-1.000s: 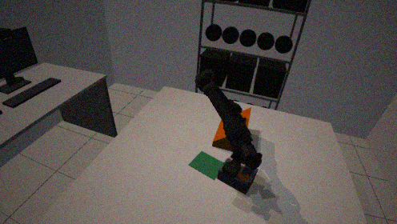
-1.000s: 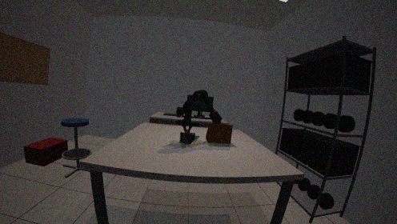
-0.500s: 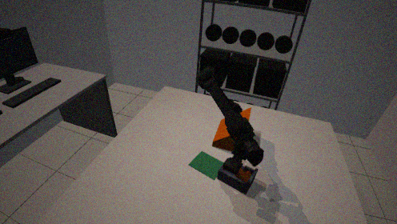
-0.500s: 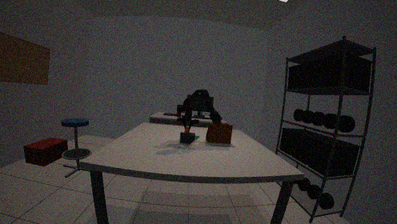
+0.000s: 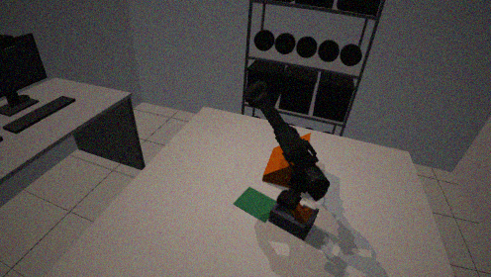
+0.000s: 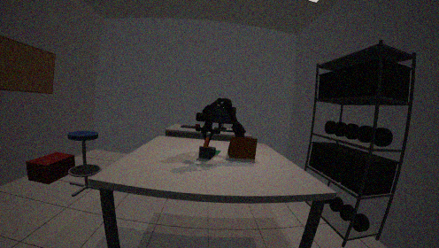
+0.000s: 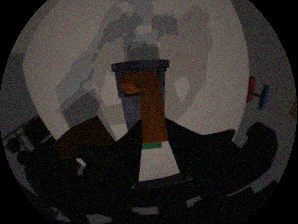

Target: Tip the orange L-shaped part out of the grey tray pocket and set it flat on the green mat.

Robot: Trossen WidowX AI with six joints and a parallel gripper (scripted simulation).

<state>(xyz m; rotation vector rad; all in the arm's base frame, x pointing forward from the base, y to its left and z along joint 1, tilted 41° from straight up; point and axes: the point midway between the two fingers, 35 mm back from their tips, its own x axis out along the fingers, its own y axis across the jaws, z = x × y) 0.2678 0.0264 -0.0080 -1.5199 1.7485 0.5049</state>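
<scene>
My gripper tip is 50 mm past the green mat, 130 mm to the left of it and 130 mm above it. From my gripper tip the other things lie so: orange L-shaped part (10 mm behind, 30 mm to the left, 30 mm below).
</scene>
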